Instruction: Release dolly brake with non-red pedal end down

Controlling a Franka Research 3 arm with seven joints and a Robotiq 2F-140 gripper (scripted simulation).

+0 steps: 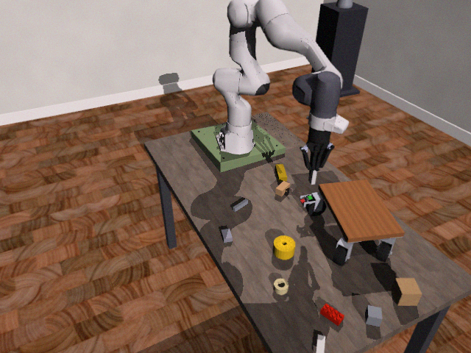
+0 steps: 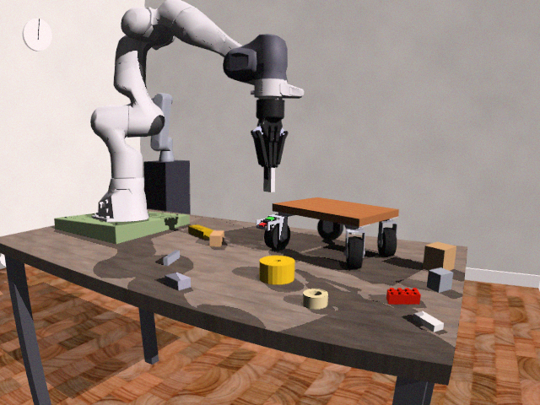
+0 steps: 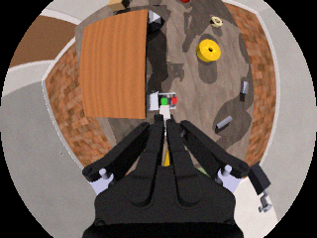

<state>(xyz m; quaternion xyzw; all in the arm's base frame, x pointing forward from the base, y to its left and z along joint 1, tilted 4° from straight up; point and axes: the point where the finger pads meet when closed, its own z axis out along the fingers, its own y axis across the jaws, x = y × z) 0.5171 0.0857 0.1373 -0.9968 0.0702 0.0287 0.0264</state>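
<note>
Right now the brake pedal is 120 mm below my hand and 10 mm to the right of it. The rest, counted from my hand: tan block 180 mm below, 170 mm behind, 20 mm to the right; then yellow cylinder 180 mm to the right, 180 mm below, 140 mm ahead; then yellow bar 280 mm behind, 190 mm below, 30 mm to the left.
</note>
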